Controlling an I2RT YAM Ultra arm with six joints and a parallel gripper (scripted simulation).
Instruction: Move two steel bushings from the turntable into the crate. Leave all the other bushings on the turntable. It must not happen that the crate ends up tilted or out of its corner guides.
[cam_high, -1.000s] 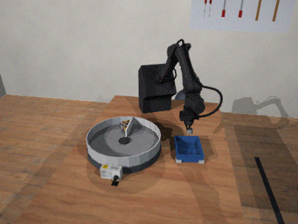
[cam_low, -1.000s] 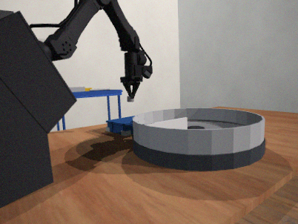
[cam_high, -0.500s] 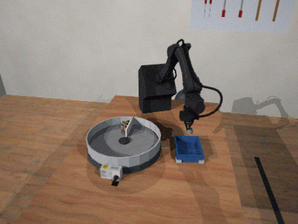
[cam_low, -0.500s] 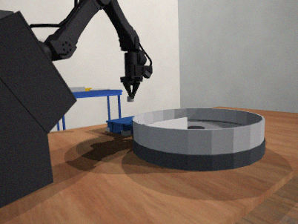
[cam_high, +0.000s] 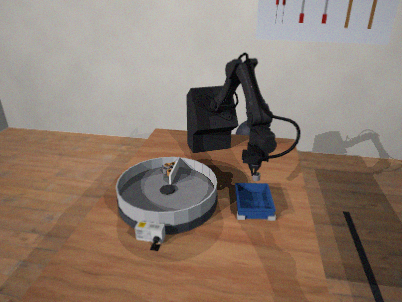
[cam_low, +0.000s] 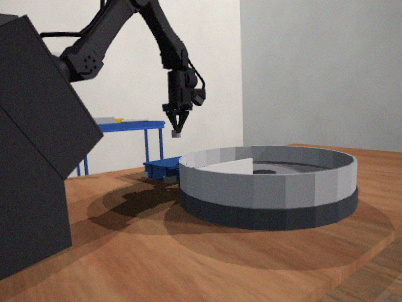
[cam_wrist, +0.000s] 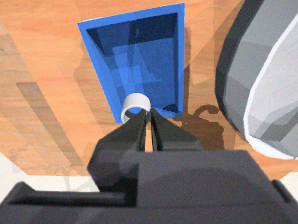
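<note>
The blue crate is 10 mm behind my hand, 10 mm to the left of it and 130 mm below it. Also, from my hand: grey turntable 160 mm ahead, 320 mm to the right, 100 mm below.
</note>
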